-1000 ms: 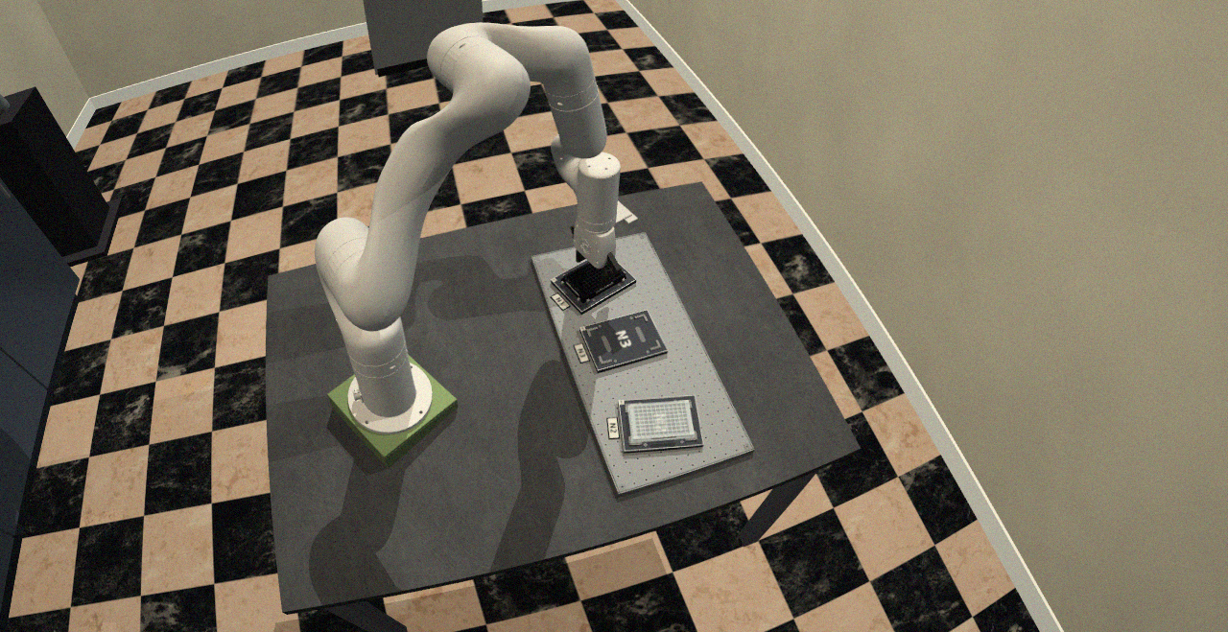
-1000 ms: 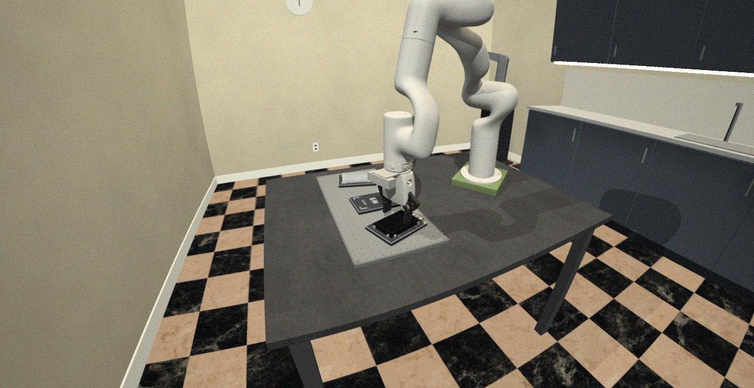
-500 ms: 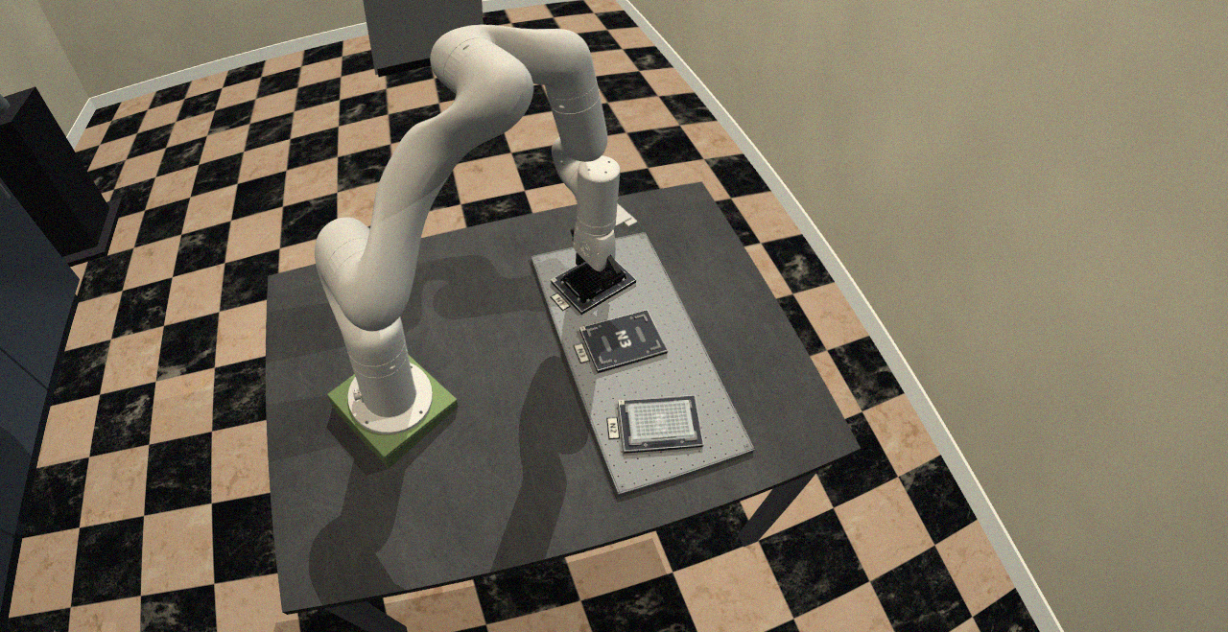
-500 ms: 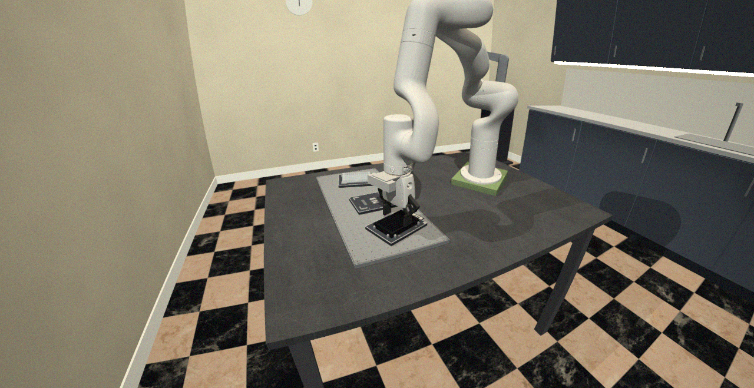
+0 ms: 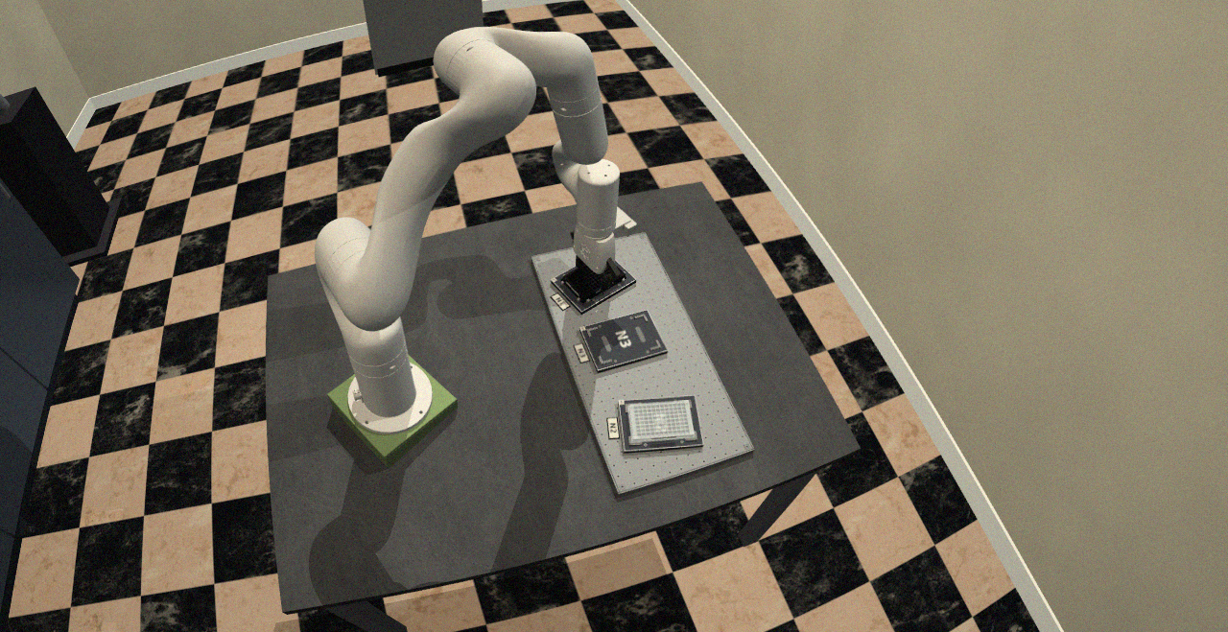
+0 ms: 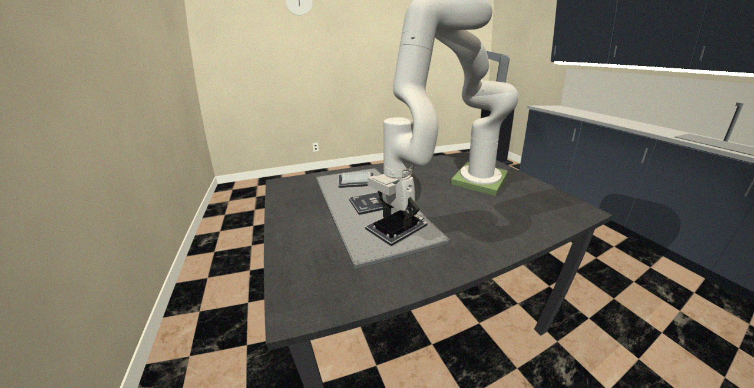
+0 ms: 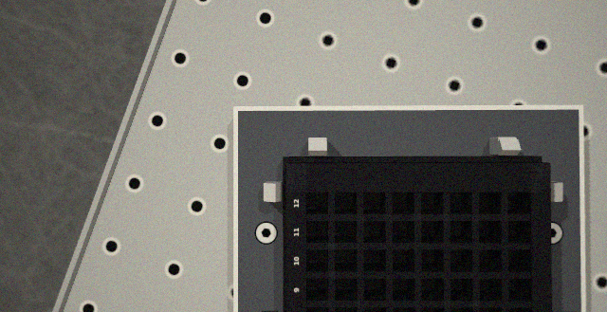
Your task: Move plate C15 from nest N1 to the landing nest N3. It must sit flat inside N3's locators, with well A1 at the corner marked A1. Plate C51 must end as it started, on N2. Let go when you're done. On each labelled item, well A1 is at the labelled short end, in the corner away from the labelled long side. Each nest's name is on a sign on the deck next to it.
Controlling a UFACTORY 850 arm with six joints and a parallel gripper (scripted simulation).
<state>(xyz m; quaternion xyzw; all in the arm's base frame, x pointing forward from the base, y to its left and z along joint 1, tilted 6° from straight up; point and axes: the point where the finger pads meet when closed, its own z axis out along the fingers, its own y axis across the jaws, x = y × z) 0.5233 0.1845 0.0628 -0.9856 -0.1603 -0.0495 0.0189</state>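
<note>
Now: the black plate C15 10 mm below my hand. Round my hand: dark nest base: 180 mm to the right, 30 mm below, 10 mm ahead; white plate C51: 400 mm to the right, 20 mm below.
</note>
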